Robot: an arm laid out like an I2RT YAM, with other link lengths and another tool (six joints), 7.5 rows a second.
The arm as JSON. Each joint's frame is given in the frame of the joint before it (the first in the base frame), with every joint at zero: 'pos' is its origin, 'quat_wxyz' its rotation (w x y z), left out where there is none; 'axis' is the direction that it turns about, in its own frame. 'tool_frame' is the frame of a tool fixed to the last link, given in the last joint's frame.
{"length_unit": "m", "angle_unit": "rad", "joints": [
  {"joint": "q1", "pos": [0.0, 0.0, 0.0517], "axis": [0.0, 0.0, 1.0]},
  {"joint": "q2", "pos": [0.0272, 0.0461, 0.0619], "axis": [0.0, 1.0, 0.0]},
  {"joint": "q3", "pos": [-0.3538, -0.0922, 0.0], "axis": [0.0, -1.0, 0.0]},
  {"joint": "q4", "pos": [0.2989, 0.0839, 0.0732], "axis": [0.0, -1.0, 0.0]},
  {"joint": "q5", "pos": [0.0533, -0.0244, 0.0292], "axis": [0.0, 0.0, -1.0]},
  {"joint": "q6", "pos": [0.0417, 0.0, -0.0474], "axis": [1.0, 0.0, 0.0]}
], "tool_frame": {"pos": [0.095, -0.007, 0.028], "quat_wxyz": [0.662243, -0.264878, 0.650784, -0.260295]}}
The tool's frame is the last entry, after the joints.
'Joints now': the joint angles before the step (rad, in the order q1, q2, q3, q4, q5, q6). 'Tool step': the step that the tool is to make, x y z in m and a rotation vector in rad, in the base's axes. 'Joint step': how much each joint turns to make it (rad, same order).
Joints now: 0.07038, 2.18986, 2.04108, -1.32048, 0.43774, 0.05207
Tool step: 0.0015, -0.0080, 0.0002, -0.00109, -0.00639, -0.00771
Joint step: -0.01442, 0.00016, 0.00016, 0.00951, 0.00077, -0.00755
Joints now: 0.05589, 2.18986, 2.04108, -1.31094, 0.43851, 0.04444
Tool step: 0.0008, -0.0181, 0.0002, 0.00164, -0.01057, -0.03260
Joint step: -0.03208, -0.00009, -0.00028, 0.01051, -0.00115, 0.00072
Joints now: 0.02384, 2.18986, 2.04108, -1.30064, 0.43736, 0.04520
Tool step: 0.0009, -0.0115, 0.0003, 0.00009, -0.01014, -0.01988
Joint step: -0.02020, 0.00010, 0.00010, 0.01029, 0.00001, -0.00036
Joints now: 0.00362, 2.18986, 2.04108, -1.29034, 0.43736, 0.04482
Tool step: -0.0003, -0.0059, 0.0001, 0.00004, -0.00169, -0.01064
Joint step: -0.01031, -0.00004, 0.00009, 0.00141, 0.00000, 0.00036
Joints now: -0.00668, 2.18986, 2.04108, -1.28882, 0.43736, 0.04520
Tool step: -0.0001, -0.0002, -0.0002, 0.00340, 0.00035, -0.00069
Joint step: -0.00107, 0.00000, 0.00012, -0.00052, -0.00342, 0.00008
